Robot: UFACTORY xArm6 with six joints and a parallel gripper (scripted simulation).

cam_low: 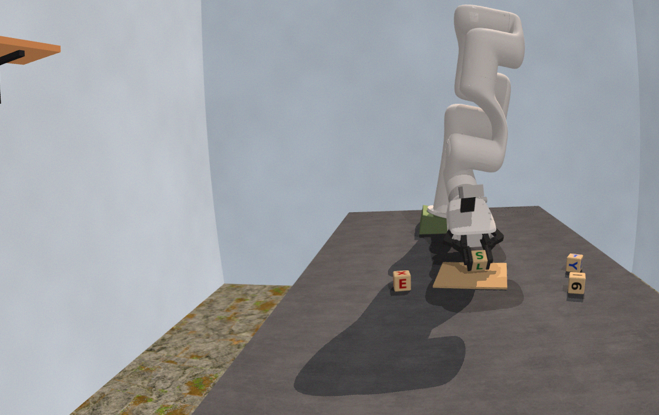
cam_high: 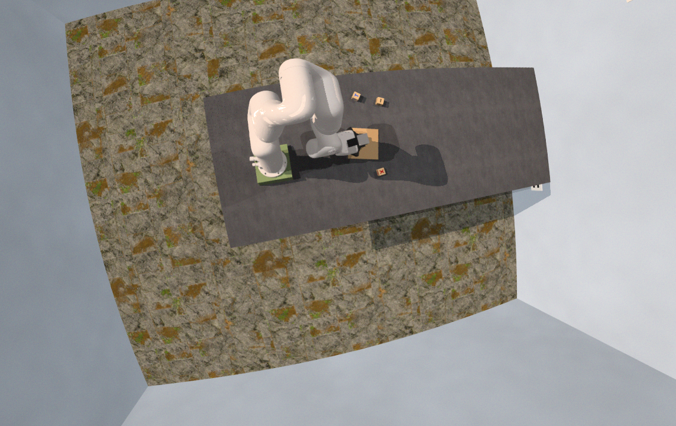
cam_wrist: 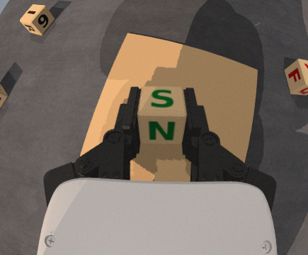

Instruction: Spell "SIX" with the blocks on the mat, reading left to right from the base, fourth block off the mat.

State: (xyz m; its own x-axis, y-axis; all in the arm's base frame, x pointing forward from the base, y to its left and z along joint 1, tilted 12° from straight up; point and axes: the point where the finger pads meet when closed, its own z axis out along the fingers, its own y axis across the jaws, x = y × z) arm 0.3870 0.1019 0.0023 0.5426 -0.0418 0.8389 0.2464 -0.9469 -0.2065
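My gripper is now right at the S block. Round my hand: X block 14 cm to the right, 9 cm ahead, 2 cm below; then tan mat 3 cm below, 2 cm ahead, 1 cm to the right; then blue-lettered block 21 cm to the left, 2 cm below, 2 cm behind.
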